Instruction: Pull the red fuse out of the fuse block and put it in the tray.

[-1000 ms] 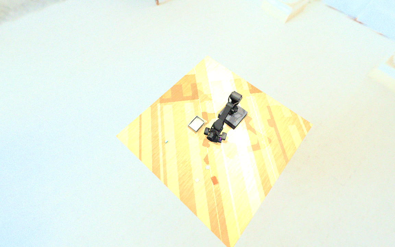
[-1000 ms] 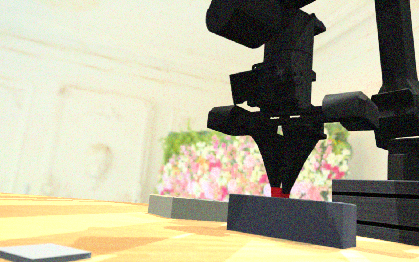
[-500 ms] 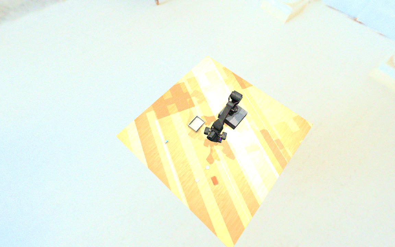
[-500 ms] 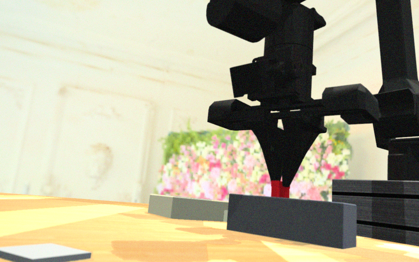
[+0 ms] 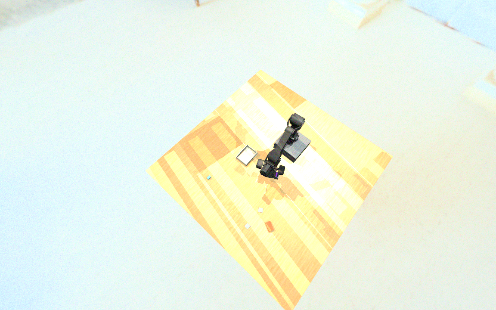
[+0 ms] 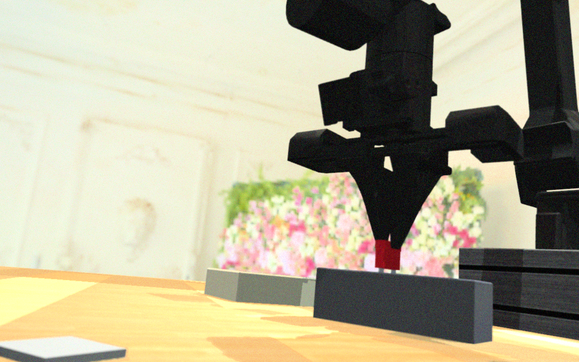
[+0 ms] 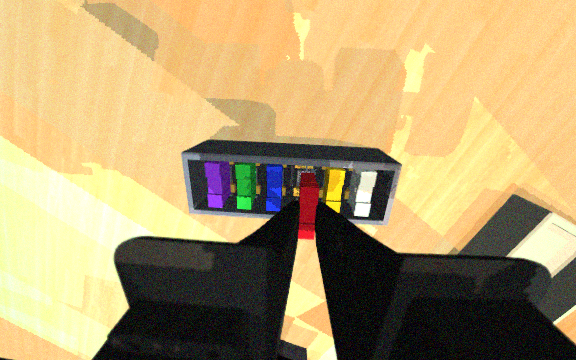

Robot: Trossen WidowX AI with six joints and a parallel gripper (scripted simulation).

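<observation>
My gripper tip is 40 mm above the yellow fuse, 20 mm to the left of it and 10 mm short of it. From my gripper tip the other things lie so: blue fuse 40 mm below, 20 mm to the left, 10 mm behind; then red fuse 10 mm below; then white fuse 40 mm below, 30 mm to the right, 10 mm ahead.
</observation>
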